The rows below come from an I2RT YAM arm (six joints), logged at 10 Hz.
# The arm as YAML. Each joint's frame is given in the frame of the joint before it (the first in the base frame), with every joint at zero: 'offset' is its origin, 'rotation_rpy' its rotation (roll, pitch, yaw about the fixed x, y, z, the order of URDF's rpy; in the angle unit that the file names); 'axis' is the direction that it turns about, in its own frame. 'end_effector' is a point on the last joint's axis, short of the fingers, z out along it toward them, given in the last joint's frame.
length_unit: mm
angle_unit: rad
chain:
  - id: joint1
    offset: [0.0, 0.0, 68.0]
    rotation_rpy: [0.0, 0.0, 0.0]
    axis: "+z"
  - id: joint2
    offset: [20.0, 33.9, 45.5]
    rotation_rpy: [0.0, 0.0, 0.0]
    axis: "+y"
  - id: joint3
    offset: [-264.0, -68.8, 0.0]
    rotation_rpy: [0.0, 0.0, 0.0]
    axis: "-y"
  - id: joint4
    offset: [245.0, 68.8, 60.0]
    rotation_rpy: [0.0, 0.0, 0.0]
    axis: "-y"
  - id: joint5
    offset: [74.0, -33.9, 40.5]
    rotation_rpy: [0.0, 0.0, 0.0]
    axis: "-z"
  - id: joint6
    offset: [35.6, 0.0, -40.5]
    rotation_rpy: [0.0, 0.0, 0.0]
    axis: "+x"
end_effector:
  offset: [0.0, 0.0, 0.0]
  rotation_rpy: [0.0, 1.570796, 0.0]
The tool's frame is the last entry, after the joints.
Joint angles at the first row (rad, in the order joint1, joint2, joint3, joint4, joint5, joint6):
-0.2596, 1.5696, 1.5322, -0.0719, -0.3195, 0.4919
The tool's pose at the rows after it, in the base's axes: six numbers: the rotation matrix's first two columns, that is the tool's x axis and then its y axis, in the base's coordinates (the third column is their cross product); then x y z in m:
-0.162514 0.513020 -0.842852 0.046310 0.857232 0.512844 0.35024 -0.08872 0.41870
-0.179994 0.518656 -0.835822 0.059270 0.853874 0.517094 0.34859 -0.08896 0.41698
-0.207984 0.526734 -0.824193 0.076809 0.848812 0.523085 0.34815 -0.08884 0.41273
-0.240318 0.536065 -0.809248 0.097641 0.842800 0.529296 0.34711 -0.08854 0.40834
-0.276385 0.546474 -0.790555 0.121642 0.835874 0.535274 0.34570 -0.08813 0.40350
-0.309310 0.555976 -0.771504 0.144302 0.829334 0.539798 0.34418 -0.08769 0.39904
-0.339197 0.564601 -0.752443 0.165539 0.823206 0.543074 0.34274 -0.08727 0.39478
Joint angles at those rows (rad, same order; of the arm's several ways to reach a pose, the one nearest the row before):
-0.2790, 1.5326, 1.5322, -0.1722, -0.3195, 0.4919
-0.2810, 1.5291, 1.5318, -0.1982, -0.3195, 0.4919
-0.2810, 1.5299, 1.5303, -0.2310, -0.3195, 0.4919
-0.2810, 1.5299, 1.5299, -0.2718, -0.3195, 0.4919
-0.2810, 1.5299, 1.5299, -0.3187, -0.3195, 0.4919
-0.2810, 1.5299, 1.5299, -0.3626, -0.3195, 0.4919
-0.2809, 1.5303, 1.5295, -0.4026, -0.3195, 0.4919

